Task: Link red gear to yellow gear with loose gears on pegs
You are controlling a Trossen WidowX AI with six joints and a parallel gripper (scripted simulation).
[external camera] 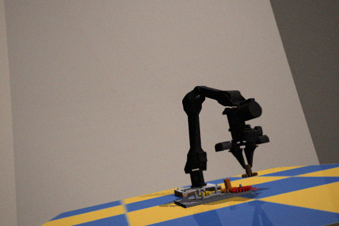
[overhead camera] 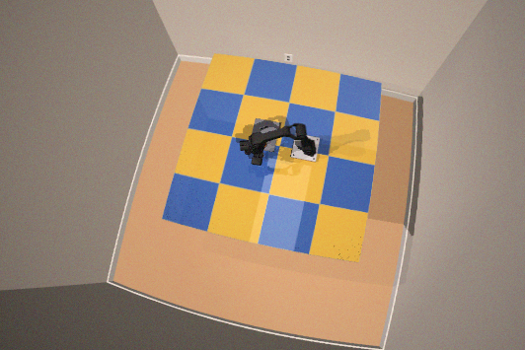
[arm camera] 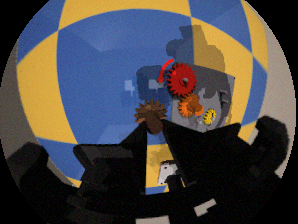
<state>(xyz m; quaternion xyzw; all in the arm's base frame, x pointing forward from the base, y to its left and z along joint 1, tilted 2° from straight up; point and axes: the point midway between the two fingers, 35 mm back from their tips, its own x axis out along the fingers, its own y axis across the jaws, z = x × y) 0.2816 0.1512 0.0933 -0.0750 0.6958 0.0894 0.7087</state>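
The yellow gear is 16 cm to the right of my gripper tip and 5 cm below it. Also, from my gripper tip: red arrow: 8 cm ahead, 6 cm below, 2 cm to the right; red gear: 7 cm ahead, 5 cm to the right, 5 cm below; orange gear: 9 cm to the right, 4 cm below, 2 cm ahead.
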